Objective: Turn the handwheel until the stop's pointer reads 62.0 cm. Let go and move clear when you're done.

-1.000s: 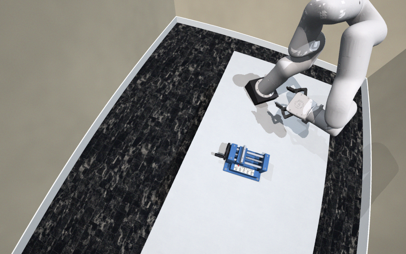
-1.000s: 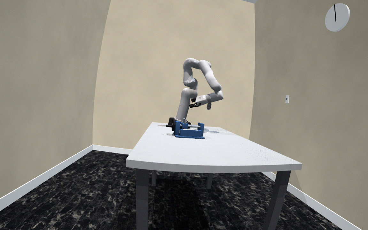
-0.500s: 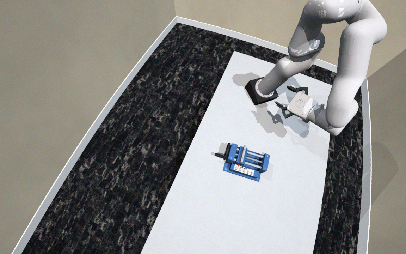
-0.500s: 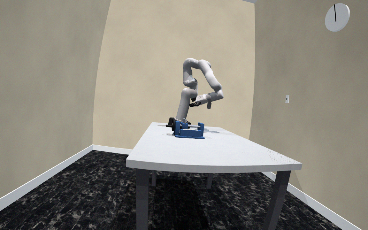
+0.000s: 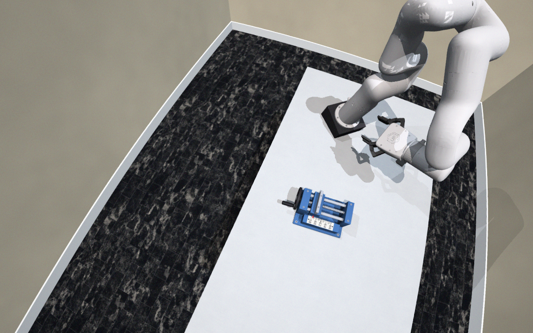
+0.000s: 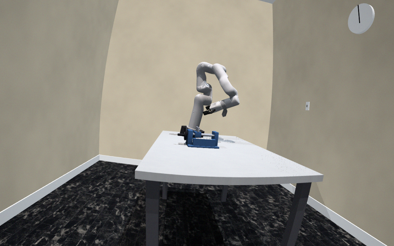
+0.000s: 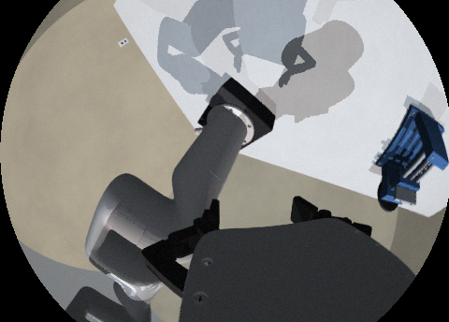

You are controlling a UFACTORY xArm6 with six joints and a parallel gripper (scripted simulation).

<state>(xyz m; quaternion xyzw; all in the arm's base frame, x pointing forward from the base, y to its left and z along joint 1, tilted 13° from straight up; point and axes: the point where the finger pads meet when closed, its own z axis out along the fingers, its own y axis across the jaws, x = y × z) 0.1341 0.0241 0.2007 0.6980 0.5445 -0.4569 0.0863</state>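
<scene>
My gripper is now 30 cm short of the handwheel, 23 cm to the left of it and 17 cm above it. Also, from my hand: stop (29 cm ahead, 14 cm to the right, 15 cm below).
</scene>
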